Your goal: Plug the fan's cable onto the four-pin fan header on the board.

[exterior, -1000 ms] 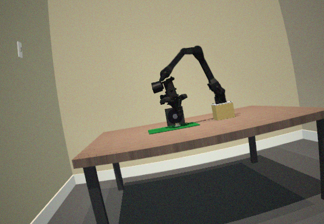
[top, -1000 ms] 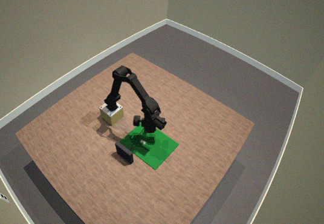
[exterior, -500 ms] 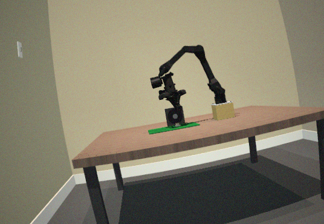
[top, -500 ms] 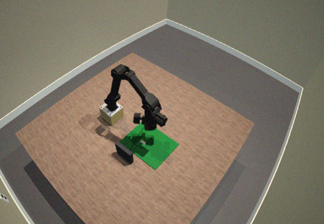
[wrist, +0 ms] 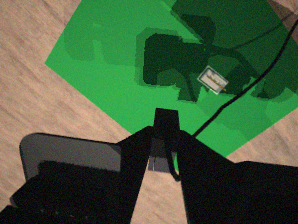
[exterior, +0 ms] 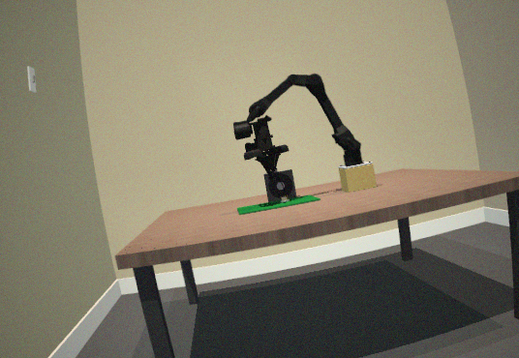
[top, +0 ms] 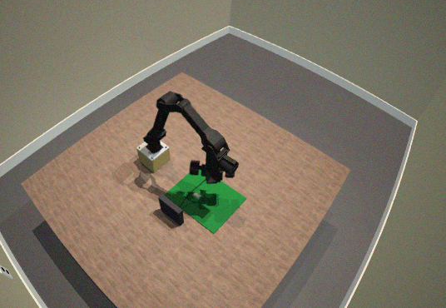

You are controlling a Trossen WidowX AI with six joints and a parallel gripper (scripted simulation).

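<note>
The green board lies 13 cm below my gripper tip and 3 cm to the right of it. Also, from my gripper tip: white four-pin header: 12 cm below, 6 cm to the right, 4 cm behind; dark plug: 1 cm to the left, 1 cm below, 1 cm behind; black fan: 21 cm to the right, 6 cm below, 4 cm behind.
</note>
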